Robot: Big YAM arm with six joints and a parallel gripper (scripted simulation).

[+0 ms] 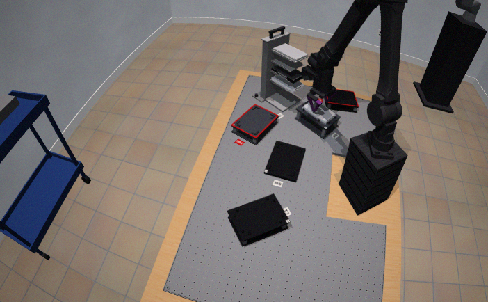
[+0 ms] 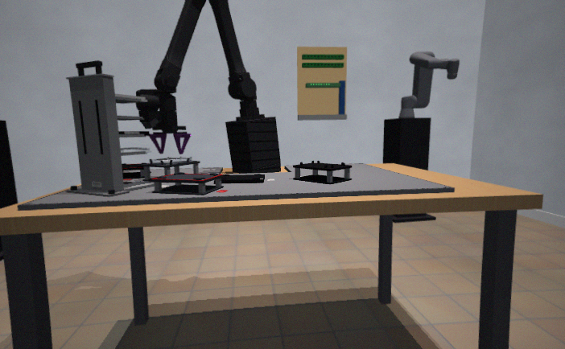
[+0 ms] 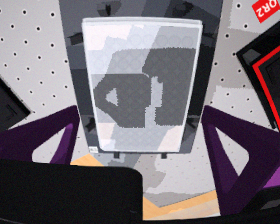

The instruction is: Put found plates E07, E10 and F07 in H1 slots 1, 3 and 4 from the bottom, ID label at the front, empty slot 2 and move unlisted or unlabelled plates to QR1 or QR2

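My gripper is now 4 cm above the regrip nest. From my hand the other things lie so: RG label: 10 cm below, 8 cm behind, 7 cm to the left; then QR2 label: 16 cm to the right, 10 cm below, 2 cm behind; then H1 deck label: 17 cm ahead, 10 cm below, 1 cm to the right.
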